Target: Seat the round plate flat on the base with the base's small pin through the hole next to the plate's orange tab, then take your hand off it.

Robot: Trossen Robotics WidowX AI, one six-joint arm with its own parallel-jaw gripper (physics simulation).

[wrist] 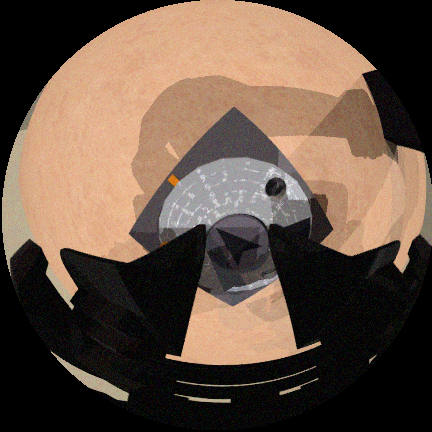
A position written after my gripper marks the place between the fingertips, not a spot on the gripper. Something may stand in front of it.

I see my gripper [237,230], a round plate [225,186] and a dark square base [233,135].
